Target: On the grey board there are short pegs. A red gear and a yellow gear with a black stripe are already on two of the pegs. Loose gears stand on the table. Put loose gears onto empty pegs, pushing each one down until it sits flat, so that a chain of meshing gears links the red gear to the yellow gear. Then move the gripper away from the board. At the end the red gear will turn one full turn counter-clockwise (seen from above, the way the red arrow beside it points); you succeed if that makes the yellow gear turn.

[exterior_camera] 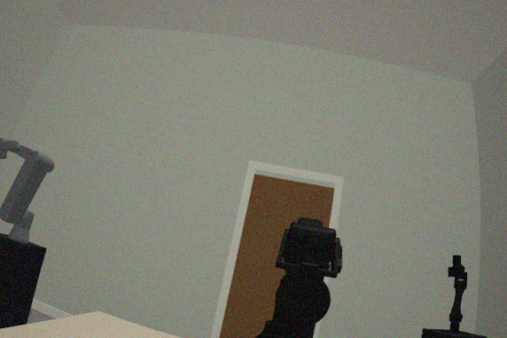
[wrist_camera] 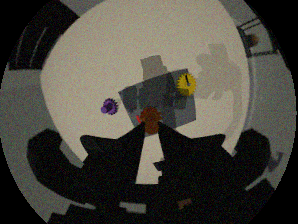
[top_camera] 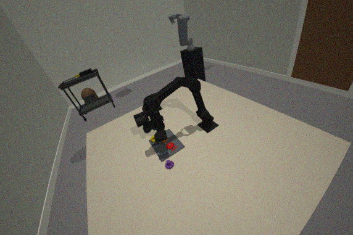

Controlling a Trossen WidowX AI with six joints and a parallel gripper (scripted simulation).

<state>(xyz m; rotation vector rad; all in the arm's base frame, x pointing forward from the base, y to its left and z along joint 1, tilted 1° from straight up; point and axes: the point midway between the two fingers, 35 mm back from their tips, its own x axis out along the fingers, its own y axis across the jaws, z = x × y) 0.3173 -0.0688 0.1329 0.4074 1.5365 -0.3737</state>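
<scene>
Right now the red gear is 2 cm behind my gripper tip, 1 cm to the left of it and 9 cm below it. The rest, counted from my gripper tip: orange gear (1 cm below); red arrow (2 cm behind, 4 cm to the left, 10 cm below); purple gear (6 cm ahead, 11 cm to the left, 9 cm below).
</scene>
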